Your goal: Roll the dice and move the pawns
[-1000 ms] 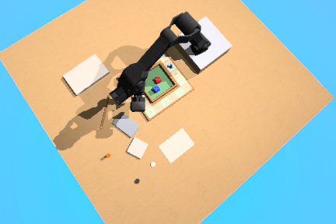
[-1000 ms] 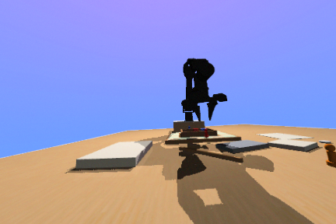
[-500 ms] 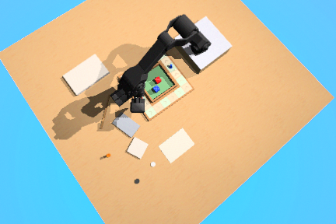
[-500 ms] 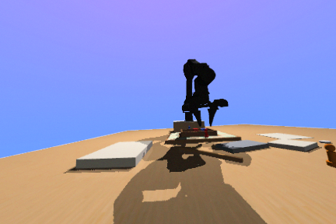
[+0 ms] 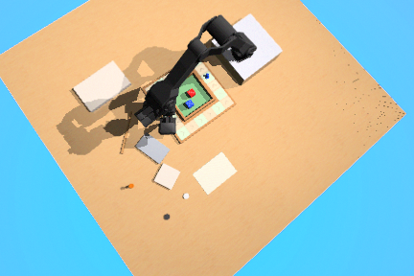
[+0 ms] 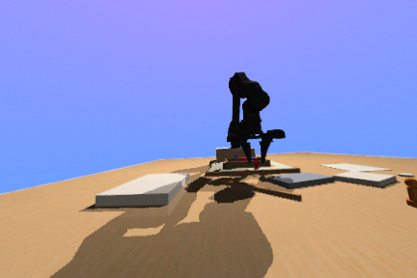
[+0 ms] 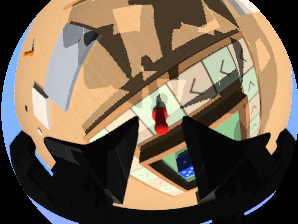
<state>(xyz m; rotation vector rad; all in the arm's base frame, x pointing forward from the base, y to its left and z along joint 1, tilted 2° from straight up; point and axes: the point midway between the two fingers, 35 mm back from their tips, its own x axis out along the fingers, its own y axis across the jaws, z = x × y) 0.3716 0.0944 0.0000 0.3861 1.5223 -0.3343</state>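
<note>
Now: the blue pawn 21 cm behind my gripper tip and 8 cm to the right of it. Also, from my gripper tip: green tray: 11 cm behind, 4 cm to the right, 2 cm below; then red pawn: right at my gripper tip; then grey slab: 12 cm ahead, 9 cm to the left, 2 cm below.
</note>
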